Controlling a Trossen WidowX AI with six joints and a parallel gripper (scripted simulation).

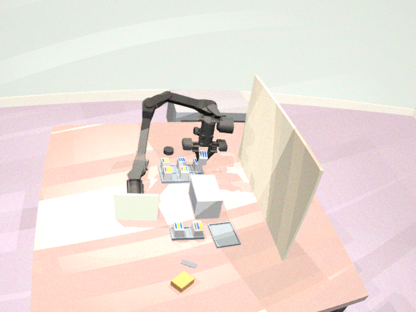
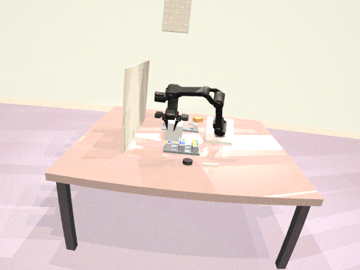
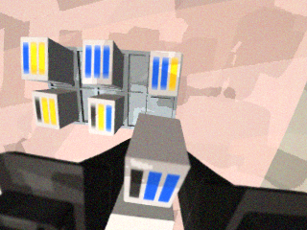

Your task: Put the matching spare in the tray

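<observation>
My gripper tip is now 10 mm short of the flat tray, 350 mm to the left of it and 100 mm above it. Round my gripper tip: grey spare: 30 mm above; black puck: 100 mm behind, 210 mm to the left, 90 mm below; mounted unit: 20 mm behind, 170 mm to the right, 50 mm below.
</observation>
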